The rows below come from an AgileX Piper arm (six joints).
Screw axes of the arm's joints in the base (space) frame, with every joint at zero. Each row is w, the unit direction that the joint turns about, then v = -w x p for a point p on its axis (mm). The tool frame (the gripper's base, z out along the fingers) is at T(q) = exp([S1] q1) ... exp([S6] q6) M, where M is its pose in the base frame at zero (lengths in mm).
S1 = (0, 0, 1, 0, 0, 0)
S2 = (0, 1, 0, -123, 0, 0)
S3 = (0, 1, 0, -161.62, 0, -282.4)
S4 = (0.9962, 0, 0.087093, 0, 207.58, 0)
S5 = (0, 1, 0, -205.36, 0, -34.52)
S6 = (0.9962, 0, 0.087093, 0, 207.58, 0)
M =
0.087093 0 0.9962 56.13
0 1 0 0
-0.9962 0 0.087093 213.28
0 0 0 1
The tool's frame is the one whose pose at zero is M.
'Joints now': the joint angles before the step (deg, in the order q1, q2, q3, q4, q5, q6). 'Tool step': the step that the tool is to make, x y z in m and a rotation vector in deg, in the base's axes. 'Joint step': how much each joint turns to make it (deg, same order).
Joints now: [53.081 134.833 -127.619 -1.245 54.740 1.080]
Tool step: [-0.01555 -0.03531 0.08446 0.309 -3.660 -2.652]
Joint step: [-0.369 -10.236 -0.019 -3.890 7.905 1.994]
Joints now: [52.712 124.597 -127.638 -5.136 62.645 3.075]
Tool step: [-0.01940 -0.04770 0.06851 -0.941 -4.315 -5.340]
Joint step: [-0.507 -10.091 1.619 -6.219 7.069 3.158]
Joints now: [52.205 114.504 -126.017 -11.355 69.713 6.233]
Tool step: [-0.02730 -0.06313 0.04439 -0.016 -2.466 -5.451]
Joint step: [-1.714 -13.542 10.244 -3.857 2.399 2.605]
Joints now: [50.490 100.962 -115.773 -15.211 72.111 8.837]
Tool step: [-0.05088 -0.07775 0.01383 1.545 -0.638 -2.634]
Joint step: [-2.087 -19.272 19.926 -0.122 -1.982 1.327]
